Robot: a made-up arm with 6 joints. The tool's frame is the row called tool. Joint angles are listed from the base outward. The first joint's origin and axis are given. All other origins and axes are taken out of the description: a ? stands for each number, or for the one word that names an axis. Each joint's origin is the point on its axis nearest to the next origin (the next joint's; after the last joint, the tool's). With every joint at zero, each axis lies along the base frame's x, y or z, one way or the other. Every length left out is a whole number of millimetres.
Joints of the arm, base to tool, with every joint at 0 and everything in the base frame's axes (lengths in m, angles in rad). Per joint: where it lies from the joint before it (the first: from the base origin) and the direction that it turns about. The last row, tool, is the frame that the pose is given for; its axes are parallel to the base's.
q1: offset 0.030 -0.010 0.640 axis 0 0 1
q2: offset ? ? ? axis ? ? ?
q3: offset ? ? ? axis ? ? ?
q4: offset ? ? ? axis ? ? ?
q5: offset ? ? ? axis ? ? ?
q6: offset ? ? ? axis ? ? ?
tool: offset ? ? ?
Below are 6 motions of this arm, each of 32 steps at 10 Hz.
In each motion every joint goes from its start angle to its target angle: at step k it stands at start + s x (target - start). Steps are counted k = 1, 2, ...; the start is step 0. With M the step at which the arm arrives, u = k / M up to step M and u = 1 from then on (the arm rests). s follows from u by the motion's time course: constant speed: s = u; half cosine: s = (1 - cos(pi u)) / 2; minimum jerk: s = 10 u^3 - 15 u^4 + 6 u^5.
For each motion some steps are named. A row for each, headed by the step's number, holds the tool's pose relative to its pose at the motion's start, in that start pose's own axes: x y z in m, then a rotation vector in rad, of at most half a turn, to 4 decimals.
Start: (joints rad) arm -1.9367 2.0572 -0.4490 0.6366 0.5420 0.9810
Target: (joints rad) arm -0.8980 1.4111 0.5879 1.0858 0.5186 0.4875
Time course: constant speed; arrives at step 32
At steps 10, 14, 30, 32:
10: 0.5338 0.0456 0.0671 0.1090 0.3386 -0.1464
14: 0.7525 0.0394 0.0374 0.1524 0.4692 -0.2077
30: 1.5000 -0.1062 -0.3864 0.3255 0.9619 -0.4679
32: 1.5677 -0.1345 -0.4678 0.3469 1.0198 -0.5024

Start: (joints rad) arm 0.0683 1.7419 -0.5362 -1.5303 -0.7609 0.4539
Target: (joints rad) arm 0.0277 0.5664 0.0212 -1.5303 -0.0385 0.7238
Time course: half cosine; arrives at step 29
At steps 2, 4, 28, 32:
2: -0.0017 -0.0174 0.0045 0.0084 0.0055 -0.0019
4: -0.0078 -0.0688 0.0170 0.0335 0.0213 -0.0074
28: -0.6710 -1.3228 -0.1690 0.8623 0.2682 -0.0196
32: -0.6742 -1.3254 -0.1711 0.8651 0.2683 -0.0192

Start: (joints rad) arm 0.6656 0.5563 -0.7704 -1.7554 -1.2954 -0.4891
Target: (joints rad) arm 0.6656 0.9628 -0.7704 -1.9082 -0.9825 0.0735
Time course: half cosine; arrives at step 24
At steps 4, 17, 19, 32:
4: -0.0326 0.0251 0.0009 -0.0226 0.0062 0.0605
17: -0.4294 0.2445 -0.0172 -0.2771 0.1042 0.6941
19: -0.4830 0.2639 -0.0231 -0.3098 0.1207 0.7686
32: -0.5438 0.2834 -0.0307 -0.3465 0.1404 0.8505

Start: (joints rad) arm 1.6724 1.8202 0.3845 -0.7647 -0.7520 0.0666
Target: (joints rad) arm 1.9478 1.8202 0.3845 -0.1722 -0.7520 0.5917
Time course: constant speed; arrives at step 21
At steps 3, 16, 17, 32:
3: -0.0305 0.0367 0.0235 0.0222 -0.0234 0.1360
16: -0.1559 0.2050 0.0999 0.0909 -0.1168 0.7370
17: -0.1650 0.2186 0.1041 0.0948 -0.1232 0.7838
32: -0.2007 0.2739 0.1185 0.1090 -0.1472 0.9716

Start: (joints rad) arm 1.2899 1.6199 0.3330 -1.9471 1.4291 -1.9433
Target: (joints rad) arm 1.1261 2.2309 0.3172 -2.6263 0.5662 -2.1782
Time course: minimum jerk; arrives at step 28
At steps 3, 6, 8, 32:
3: -0.0068 -0.0063 -0.0004 0.0071 0.0086 -0.0097
6: -0.0464 -0.0412 -0.0035 0.0487 0.0571 -0.0652
8: -0.0988 -0.0843 -0.0094 0.1039 0.1172 -0.1375
32: -0.8415 -0.3952 -0.2474 0.9133 0.6965 -1.0024

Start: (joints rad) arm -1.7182 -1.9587 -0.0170 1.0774 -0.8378 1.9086
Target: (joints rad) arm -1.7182 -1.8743 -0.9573 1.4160 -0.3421 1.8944
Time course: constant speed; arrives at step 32
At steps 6, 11, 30, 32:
6: 0.1047 -0.0010 0.0277 0.0385 0.0458 0.1441
11: 0.1962 0.0077 0.0399 0.0807 0.0945 0.2618
30: 0.5468 0.1218 -0.0163 0.3119 0.3725 0.6656
32: 0.5810 0.1411 -0.0322 0.3417 0.4106 0.7022

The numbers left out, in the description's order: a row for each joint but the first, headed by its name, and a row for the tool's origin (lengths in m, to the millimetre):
q2: xyz -0.010 0.050 0.000, axis 0 1 0
q3: xyz 0.010 0.000 0.880, axis 0 1 0
q4: xyz 0.010 0.000 0.690, axis 0 0 1
q5: xyz 0.000 0.020 0.000, axis 0 1 0
q6: xyz 0.020 0.000 0.180, axis 0 0 1
tool: xyz -0.020 0.000 0.000

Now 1 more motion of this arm.
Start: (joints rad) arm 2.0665 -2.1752 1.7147 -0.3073 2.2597 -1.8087
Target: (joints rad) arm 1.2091 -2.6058 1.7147 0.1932 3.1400 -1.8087
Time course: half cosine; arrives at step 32
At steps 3, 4, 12, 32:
3: -0.0185 0.0102 -0.0021 -0.0092 0.0057 -0.0003
4: -0.0327 0.0179 -0.0035 -0.0164 0.0101 -0.0005
12: -0.2689 0.1371 0.0082 -0.1386 0.0937 -0.0124
32: -0.7750 0.3827 0.2998 -0.5480 0.4234 -0.0431

